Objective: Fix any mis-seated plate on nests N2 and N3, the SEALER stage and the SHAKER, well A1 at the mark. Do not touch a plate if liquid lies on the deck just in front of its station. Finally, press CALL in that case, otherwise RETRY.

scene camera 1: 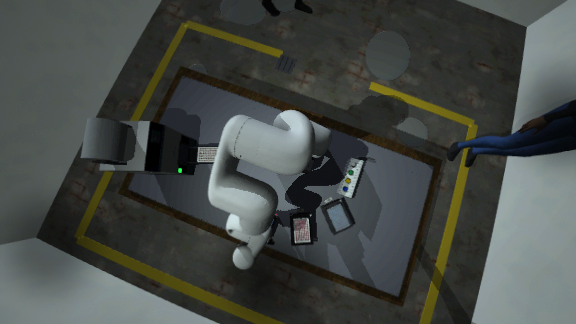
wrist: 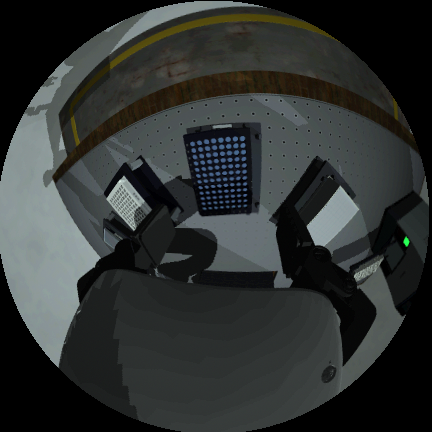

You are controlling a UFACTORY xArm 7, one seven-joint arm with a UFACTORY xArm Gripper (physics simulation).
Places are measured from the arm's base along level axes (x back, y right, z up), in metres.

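Pixels of known places: gripper, between the fingertips: [wrist: 221,218].
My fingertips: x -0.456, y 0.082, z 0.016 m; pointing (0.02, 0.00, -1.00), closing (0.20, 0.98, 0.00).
Note:
Ahead of a thing's pixels: the offset from my fingertips to its top centre. "spot": to the spot under its first point.
My gripper [wrist: 221,218] is open and empty, with its fingers apart on the near side of the SHAKER. The SHAKER's dark plate with blue wells @[dx +0.000, dy -0.013, dz -0.089 m] [wrist: 222,175] is upper middle in the wrist view. N3's plate with pale and reddish wells @[spot: dx +0.017, dy -0.217, dz -0.096 m] [scene camera 1: 302,230] [wrist: 127,202] is to its left in the wrist view. N2's white plate @[dx +0.114, dy +0.157, dz -0.089 m] [wrist: 334,215] is to the right, partly behind a finger. The SEALER @[dx +0.271, dy +0.621, dz +0.289 m] [scene camera 1: 167,150] [wrist: 415,245] shows a green light, its stage plate @[dx +0.319, dy +0.363, dz -0.052 m] [scene camera 1: 206,155] [wrist: 367,269] out in front. The button panel @[dx +0.351, dy -0.448, dz -0.084 m] [scene camera 1: 352,177] has coloured buttons; labels are unreadable. Seating and any liquid I cannot tell.
Another nest holds a pale blue plate @[dx +0.120, dy -0.400, dz -0.102 m] [scene camera 1: 338,216] between the button panel and N3. The arm hides N2 and most of the SHAKER in the scene view. The wooden table edge [scene camera 1: 422,230] [wrist: 250,82] runs beyond the SHAKER. A person in blue trousers [scene camera 1: 505,142] is at the right.

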